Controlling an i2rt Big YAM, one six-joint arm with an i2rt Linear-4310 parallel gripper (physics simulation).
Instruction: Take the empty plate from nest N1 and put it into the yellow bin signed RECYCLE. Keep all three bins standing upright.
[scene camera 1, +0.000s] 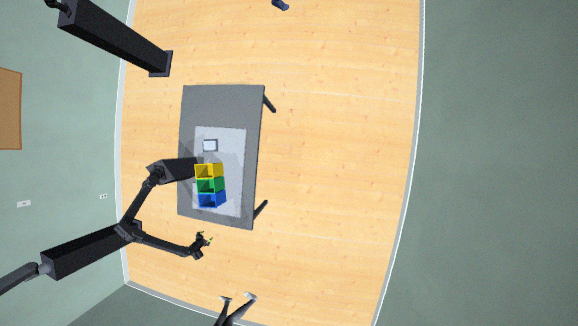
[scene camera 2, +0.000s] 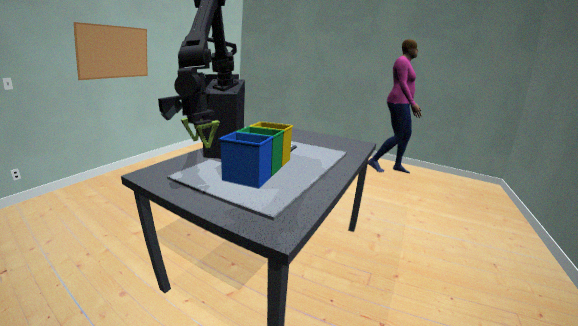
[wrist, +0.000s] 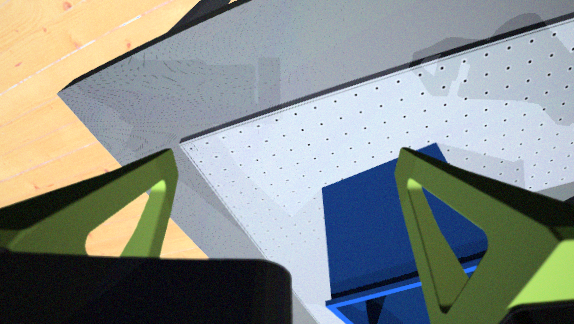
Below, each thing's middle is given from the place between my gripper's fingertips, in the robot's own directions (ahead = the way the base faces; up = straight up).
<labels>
I see the blue bin (scene camera 2: 245, 158) 60 mm behind my hand, 290 mm to the left of it and 140 mm below it.
</labels>
